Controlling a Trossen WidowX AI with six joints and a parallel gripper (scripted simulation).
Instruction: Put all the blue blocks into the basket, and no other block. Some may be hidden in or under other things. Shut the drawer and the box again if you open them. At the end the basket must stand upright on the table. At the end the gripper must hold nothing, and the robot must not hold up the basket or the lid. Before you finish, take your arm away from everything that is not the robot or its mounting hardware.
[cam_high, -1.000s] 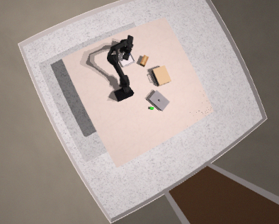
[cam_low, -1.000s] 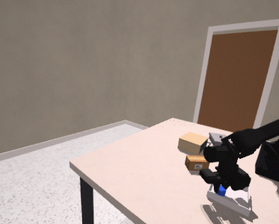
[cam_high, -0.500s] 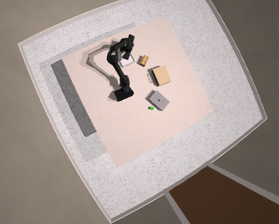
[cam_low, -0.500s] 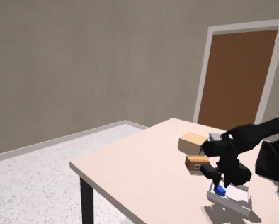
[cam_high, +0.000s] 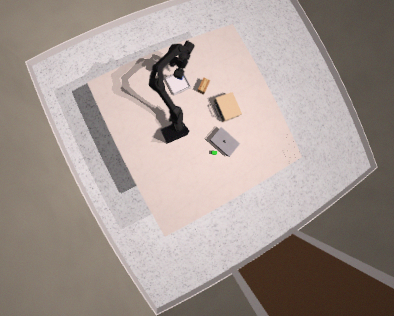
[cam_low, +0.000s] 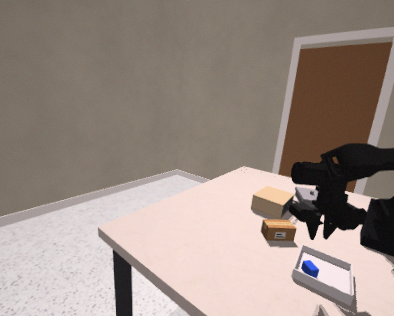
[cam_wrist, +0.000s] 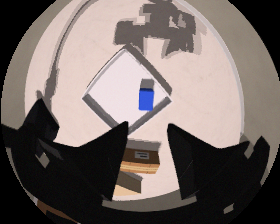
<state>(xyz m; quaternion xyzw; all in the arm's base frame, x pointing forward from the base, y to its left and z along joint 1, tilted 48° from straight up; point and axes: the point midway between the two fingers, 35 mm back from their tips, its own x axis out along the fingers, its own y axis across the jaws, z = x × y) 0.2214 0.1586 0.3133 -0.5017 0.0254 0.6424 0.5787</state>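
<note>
Right now my hand is 60 cm to the left of the grey lid, 11 cm above it and 1 cm short of it. The rest, counted from my hand: grey basket: 15 cm below, 4 cm behind, 3 cm to the right; cardboard box: 15 cm to the right, 12 cm below, 11 cm ahead; red block: 16 cm to the right, 14 cm below, 9 cm ahead.
</note>
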